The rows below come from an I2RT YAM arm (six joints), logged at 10 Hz.
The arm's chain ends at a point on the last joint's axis. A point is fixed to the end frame.
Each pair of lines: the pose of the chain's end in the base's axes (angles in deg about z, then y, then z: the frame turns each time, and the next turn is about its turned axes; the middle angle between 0 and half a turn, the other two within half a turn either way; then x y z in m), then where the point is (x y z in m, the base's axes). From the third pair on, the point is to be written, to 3 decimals.
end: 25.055 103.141 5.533 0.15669 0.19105 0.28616
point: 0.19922 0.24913 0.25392
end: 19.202 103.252 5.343 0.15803 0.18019 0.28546
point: 0.20620 0.23355 0.25299
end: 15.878 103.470 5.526 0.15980 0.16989 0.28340
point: 0.211 0.220 0.251
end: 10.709 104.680 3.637 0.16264 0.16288 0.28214
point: 0.217 0.208 0.247
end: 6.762 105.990 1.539 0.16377 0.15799 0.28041
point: 0.220 0.198 0.243
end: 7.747 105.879 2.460 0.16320 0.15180 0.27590
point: 0.219 0.193 0.239
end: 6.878 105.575 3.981 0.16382 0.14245 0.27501
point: 0.221 0.184 0.239
